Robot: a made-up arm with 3 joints. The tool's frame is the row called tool. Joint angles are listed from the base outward. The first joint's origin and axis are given. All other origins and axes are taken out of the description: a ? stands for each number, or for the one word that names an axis. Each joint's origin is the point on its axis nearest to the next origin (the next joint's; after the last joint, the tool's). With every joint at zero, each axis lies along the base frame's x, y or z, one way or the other. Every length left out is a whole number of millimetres.
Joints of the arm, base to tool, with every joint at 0 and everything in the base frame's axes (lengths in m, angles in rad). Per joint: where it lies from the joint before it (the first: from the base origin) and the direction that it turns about. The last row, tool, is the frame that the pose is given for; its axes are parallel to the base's.
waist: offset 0.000 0.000 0.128 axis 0 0 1
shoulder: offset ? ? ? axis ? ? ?
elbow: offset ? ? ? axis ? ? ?
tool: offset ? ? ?
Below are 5 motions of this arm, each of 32 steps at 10 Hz.
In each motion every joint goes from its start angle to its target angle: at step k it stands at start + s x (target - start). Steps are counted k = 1, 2, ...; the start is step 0. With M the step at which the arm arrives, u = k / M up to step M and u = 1 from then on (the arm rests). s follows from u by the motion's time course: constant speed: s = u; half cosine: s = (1 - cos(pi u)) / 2; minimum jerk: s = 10 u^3 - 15 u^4 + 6 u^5.
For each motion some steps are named. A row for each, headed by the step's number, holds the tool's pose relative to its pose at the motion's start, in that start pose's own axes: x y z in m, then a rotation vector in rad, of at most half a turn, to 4 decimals.
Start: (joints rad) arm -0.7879 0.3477 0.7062
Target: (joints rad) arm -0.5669 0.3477 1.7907
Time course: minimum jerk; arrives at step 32
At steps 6, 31, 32:
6: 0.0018 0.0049 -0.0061 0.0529 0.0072 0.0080
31: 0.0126 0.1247 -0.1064 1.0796 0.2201 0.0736
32: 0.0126 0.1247 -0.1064 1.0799 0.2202 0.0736

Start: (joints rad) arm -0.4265 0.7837 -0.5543
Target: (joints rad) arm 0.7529 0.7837 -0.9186
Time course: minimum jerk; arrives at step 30
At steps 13, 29, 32:
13: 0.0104 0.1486 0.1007 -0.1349 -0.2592 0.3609
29: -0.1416 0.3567 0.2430 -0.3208 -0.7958 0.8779
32: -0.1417 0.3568 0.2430 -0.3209 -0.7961 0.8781

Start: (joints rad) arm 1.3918 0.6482 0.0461
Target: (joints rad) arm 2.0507 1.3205 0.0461
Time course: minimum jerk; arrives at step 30
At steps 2, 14, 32:
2: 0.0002 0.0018 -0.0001 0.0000 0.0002 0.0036
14: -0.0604 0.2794 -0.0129 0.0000 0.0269 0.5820
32: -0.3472 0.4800 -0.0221 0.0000 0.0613 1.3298

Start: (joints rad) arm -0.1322 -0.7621 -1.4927
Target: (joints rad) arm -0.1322 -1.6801 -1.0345
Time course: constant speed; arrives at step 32
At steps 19, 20, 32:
19: -0.0629 -0.0183 -0.3351 0.2653 0.5342 -0.1162
20: -0.0713 -0.0191 -0.3512 0.2785 0.5616 -0.1263
32: -0.2062 -0.0254 -0.5196 0.4253 0.8823 -0.2799

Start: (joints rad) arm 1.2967 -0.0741 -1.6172
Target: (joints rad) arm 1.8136 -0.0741 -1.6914
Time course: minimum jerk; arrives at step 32
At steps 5, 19, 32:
5: 0.0029 -0.0004 0.0089 -0.0022 -0.0154 -0.0007
19: 0.0303 -0.0104 0.2081 -0.0493 -0.3464 -0.0247
32: 0.0182 -0.0154 0.3105 -0.0725 -0.5152 -0.0431

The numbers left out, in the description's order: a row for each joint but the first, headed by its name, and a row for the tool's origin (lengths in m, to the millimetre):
shoulder: xyz -0.056 -0.257 0.000, axis 0 0 1
elbow: xyz 0.608 0.084 0.000, axis 1 0 0
tool: xyz 0.000 -0.054 -0.018

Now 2 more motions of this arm.
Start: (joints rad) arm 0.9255 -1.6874 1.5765
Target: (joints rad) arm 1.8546 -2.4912 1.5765
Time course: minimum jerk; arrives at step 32
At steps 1, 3, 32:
1: 0.0000 0.0000 -0.0001 0.0000 0.0000 0.0000
3: 0.0001 0.0000 -0.0023 0.0000 0.0009 0.0000
32: -0.1020 -0.0017 -0.2952 0.0000 0.1253 -0.0007

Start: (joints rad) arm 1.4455 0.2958 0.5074
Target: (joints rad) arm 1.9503 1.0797 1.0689
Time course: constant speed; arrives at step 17
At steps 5, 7, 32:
5: -0.0274 0.1826 -0.1081 0.1632 0.2111 0.3153
7: -0.0619 0.2489 -0.1472 0.2257 0.3103 0.4319
32: -0.3826 0.4524 -0.2676 0.4808 0.9244 0.9193

